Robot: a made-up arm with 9 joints. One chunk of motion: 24 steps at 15 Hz.
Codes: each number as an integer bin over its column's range. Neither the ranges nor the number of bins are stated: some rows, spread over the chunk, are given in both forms.
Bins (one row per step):
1: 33 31 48 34 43 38
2: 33 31 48 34 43 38
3: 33 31 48 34 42 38
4: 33 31 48 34 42 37
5: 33 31 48 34 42 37
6: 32 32 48 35 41 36
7: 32 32 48 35 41 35
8: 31 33 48 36 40 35
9: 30 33 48 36 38 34
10: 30 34 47 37 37 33
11: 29 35 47 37 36 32
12: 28 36 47 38 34 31
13: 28 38 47 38 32 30
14: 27 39 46 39 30 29
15: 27 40 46 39 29 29
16: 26 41 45 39 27 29
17: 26 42 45 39 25 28
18: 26 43 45 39 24 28
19: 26 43 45 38 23 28
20: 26 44 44 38 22 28
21: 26 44 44 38 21 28
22: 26 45 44 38 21 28
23: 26 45 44 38 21 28
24: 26 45 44 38 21 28
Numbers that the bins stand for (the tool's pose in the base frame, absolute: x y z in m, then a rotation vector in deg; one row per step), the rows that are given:
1: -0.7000 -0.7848 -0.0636 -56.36 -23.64 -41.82
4: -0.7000 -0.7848 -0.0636 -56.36 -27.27 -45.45
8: -0.7848 -0.7000 -0.0636 -49.09 -34.55 -52.73
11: -0.8697 -0.6152 -0.1061 -45.45 -49.09 -63.64
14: -0.9545 -0.4455 -0.1485 -38.18 -70.91 -74.55
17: -0.9970 -0.3182 -0.1909 -38.18 -89.09 -78.18
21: -0.9970 -0.2333 -0.2333 -41.82 -103.64 -78.18
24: -0.9970 -0.1909 -0.2333 -41.82 -103.64 -78.18
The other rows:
2: -0.7000 -0.7848 -0.0636 -56.36 -23.64 -41.82
3: -0.7000 -0.7848 -0.0636 -56.36 -27.27 -41.82
5: -0.7000 -0.7848 -0.0636 -56.36 -27.27 -45.45
6: -0.7424 -0.7424 -0.0636 -52.73 -30.91 -49.09
7: -0.7424 -0.7424 -0.0636 -52.73 -30.91 -52.73
9: -0.8273 -0.7000 -0.0636 -49.09 -41.82 -56.36
10: -0.8273 -0.6576 -0.1061 -45.45 -45.45 -60.00
12: -0.9121 -0.5727 -0.1061 -41.82 -56.36 -67.27
13: -0.9121 -0.4879 -0.1061 -41.82 -63.64 -70.91
15: -0.9545 -0.4030 -0.1485 -38.18 -74.55 -74.55
16: -0.9970 -0.3606 -0.1909 -38.18 -81.82 -74.55
18: -0.9970 -0.2758 -0.1909 -38.18 -92.73 -78.18
19: -0.9970 -0.2758 -0.1909 -41.82 -96.36 -78.18
20: -0.9970 -0.2333 -0.2333 -41.82 -100.00 -78.18
22: -0.9970 -0.1909 -0.2333 -41.82 -103.64 -78.18
23: -0.9970 -0.1909 -0.2333 -41.82 -103.64 -78.18

